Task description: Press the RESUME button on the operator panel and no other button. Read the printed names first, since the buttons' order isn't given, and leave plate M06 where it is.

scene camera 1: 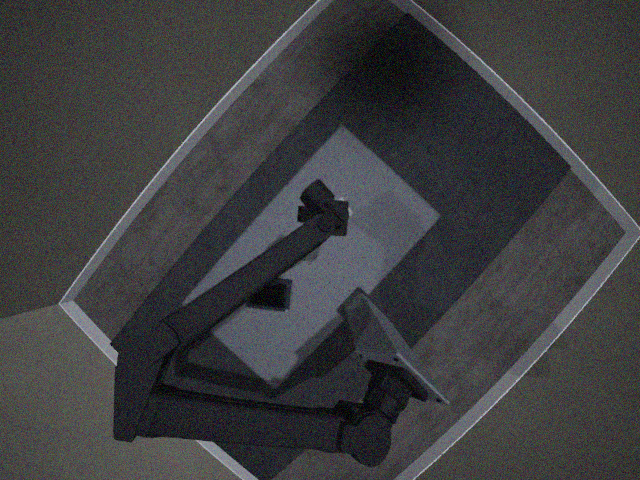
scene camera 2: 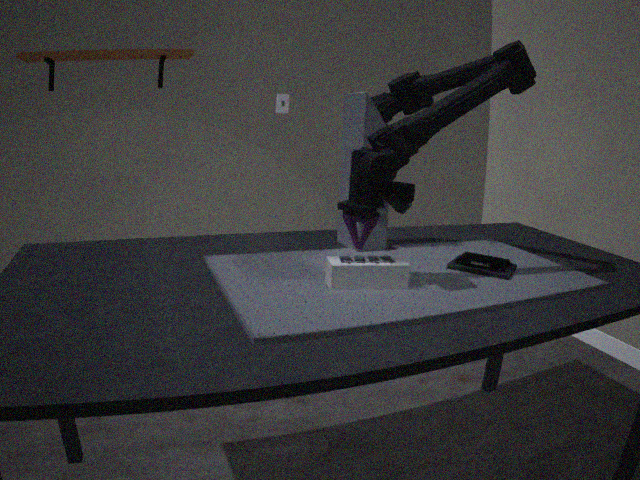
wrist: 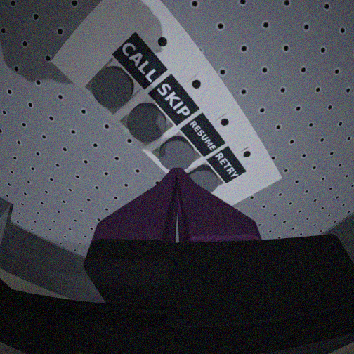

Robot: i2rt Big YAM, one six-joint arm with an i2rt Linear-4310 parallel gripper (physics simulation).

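Frame: origin at the arm's base, x ahead, y left, z up, level; centimetres.
Where they show: gripper, between the fingertips: (scene camera 2: 358, 248); arm's base, origin of its link: (scene camera 1: 395, 375) (scene camera 2: 369, 116).
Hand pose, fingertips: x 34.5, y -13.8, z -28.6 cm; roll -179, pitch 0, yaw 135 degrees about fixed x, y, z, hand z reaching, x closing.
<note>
Things, the pixels of their centre, and the offset from my fingertips. Level surfaces: height alone.
- white operator panel, middle of its body: (scene camera 2: 367, 272) dy +1.6, dx +2.2, dz -4.6 cm
- black flat plate-like object, middle of its body: (scene camera 2: 483, 261) (scene camera 1: 267, 294) dy +36.0, dx -4.3, dz -5.5 cm
- perforated board, height of its surface: dz -7.4 cm
- dark table, height of its surface: dz -8.7 cm
The white operator panel (scene camera 2: 367, 275) (wrist: 261, 176) stands on the perforated board. In the wrist view its black labels read CALL (wrist: 142, 60), SKIP (wrist: 174, 99), RESUME (wrist: 202, 135) and RETRY (wrist: 227, 165), each beside a round grey button. My gripper (scene camera 2: 359, 248) (wrist: 176, 176) is shut and empty. Its purple tips overlap the near edge of the RESUME button (wrist: 177, 149) in the wrist view and partly cover the RETRY button (wrist: 205, 176). In scene camera 2 the tips are slightly above the panel top. No M06 marking is readable; a black flat plate-like object (scene camera 2: 480, 264) lies right of the panel.
The perforated board (scene camera 1: 351, 155) (scene camera 2: 289, 315) lies on the dark table (scene camera 1: 465, 155) (scene camera 2: 129, 330). A grey upright block (scene camera 2: 355, 118) stands behind the gripper in scene camera 2. The arm hides most of the panel in scene camera 1. The pictures are dim and grainy.
</note>
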